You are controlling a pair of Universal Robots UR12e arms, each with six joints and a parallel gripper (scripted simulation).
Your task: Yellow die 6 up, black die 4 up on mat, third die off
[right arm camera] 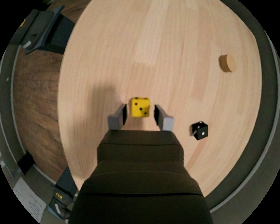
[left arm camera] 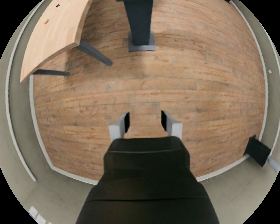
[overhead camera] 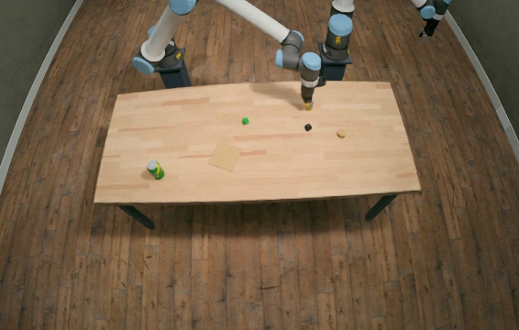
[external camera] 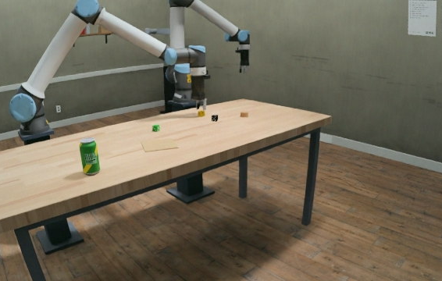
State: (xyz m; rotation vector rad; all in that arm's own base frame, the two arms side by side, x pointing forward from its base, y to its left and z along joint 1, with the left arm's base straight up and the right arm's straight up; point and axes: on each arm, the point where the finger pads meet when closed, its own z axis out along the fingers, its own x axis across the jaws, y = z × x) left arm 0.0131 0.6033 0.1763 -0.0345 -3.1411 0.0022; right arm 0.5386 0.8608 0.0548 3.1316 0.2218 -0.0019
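Now: right hand 4 cm above the yellow die. From my right hand the other things lie so: black die 14 cm ahead, 4 cm below, 2 cm to the right; then green die 36 cm to the right, 9 cm ahead, 4 cm below; then small round wooden piece 18 cm ahead, 16 cm to the left, 4 cm below.
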